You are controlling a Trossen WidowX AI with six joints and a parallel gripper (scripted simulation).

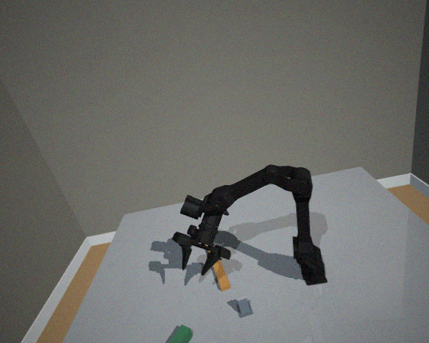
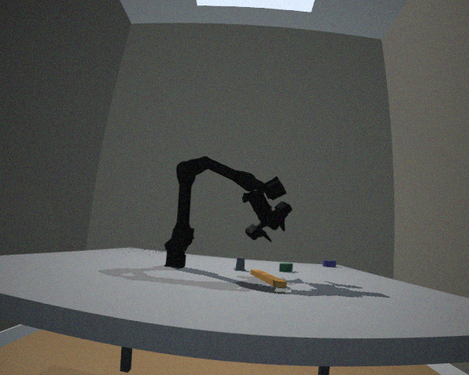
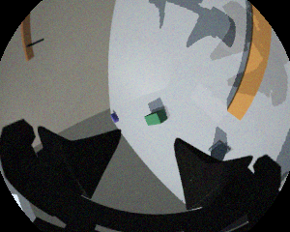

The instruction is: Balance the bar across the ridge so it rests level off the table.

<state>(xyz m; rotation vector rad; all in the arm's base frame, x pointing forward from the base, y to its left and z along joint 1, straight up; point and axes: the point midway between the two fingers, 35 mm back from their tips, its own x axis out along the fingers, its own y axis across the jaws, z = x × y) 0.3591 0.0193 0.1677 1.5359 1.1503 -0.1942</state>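
Right now my gripper tip is 5 cm past the orange bar, 17 cm to the left of it and 14 cm above it. The rest, counted from my gripper tip: green block (6 cm ahead, 12 cm to the left, 13 cm below); then purple block (36 cm ahead, 46 cm to the left, 13 cm below).
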